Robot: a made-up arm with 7 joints. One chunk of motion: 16 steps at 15 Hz.
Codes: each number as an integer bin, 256 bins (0 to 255) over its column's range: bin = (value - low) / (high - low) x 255, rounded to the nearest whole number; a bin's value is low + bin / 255 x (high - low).
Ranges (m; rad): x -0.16..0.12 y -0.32..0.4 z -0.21..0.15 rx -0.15..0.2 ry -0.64..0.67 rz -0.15..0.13
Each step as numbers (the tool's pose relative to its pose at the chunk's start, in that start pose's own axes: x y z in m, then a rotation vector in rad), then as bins.
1 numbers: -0.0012 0.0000 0.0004 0.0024 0.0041 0.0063
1 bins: 145 113 149 111 125 142
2 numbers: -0.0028 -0.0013 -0.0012 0.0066 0.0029 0.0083
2 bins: 143 113 148 114 125 144
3 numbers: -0.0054 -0.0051 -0.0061 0.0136 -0.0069 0.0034
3 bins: 141 112 144 119 123 140
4 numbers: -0.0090 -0.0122 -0.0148 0.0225 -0.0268 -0.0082
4 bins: 138 109 138 126 119 129
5 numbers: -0.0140 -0.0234 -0.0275 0.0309 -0.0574 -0.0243
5 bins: 133 105 129 132 113 114
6 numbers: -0.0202 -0.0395 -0.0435 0.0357 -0.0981 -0.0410
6 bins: 127 99 118 135 105 99
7 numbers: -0.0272 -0.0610 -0.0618 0.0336 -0.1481 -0.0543
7 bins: 121 92 105 134 96 87
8 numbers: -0.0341 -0.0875 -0.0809 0.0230 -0.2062 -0.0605
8 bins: 115 82 91 126 84 82
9 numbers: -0.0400 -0.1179 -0.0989 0.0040 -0.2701 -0.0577
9 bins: 109 72 79 112 72 84
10 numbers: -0.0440 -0.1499 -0.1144 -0.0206 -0.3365 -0.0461
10 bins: 106 60 68 94 59 95
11 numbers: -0.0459 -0.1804 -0.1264 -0.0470 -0.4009 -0.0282
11 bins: 104 49 59 75 47 111
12 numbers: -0.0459 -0.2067 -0.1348 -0.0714 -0.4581 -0.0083
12 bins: 104 40 53 57 35 129
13 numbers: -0.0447 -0.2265 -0.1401 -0.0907 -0.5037 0.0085
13 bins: 105 33 50 43 27 144
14 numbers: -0.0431 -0.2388 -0.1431 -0.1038 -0.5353 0.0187
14 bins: 106 29 47 34 20 154
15 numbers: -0.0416 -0.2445 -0.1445 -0.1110 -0.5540 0.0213
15 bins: 108 27 46 28 17 156
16 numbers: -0.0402 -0.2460 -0.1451 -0.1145 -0.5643 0.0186
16 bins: 109 26 46 26 15 154
